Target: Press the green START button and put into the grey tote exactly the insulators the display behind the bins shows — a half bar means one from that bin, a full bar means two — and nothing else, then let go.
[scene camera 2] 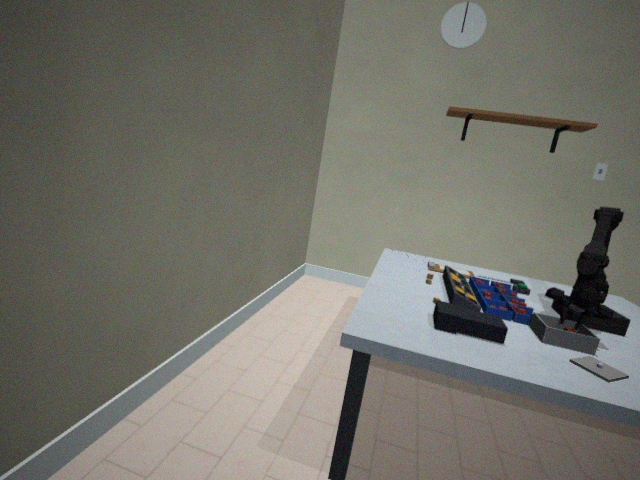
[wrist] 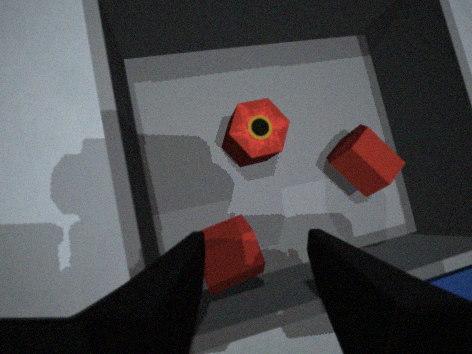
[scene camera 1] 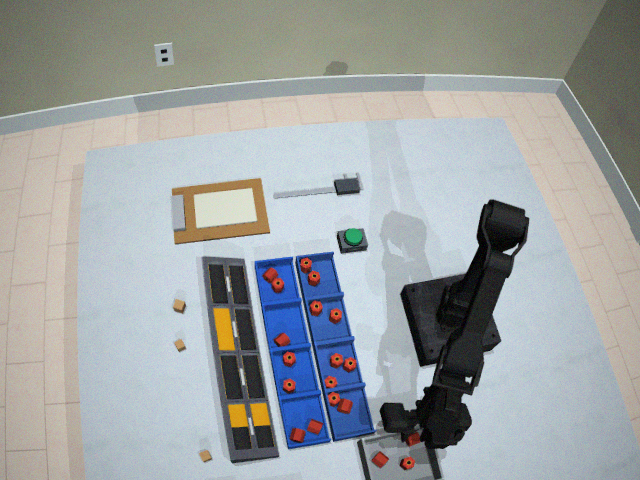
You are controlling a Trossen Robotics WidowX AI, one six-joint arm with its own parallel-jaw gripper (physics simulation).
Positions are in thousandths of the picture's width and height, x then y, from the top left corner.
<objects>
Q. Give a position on a grey tote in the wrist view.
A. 355,242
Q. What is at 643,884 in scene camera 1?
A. My gripper.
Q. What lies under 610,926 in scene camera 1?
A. A grey tote.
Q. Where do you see a grey tote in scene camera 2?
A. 913,709
</objects>
